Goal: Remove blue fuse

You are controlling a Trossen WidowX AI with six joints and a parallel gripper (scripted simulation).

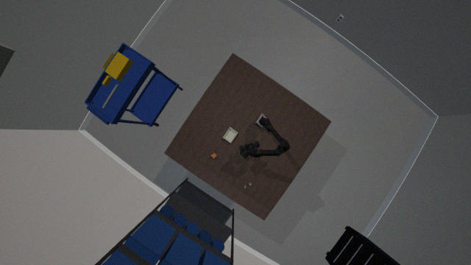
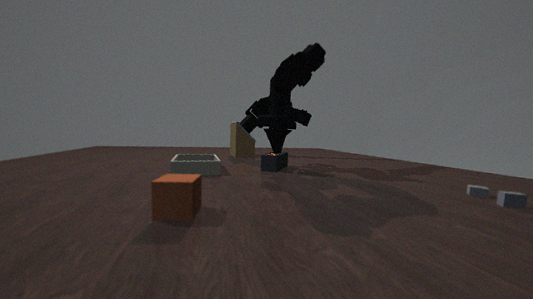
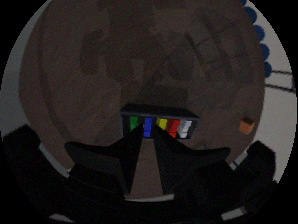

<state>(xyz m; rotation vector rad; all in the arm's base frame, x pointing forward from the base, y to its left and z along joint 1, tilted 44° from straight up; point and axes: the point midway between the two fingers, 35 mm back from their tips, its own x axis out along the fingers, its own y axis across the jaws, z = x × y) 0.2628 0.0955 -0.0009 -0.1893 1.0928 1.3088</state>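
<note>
Right now my gripper tip is 40 mm short of the tray, 210 mm to the left of it and 30 mm above it. Also, from my gripper tip: blue fuse 10 mm below.
</note>
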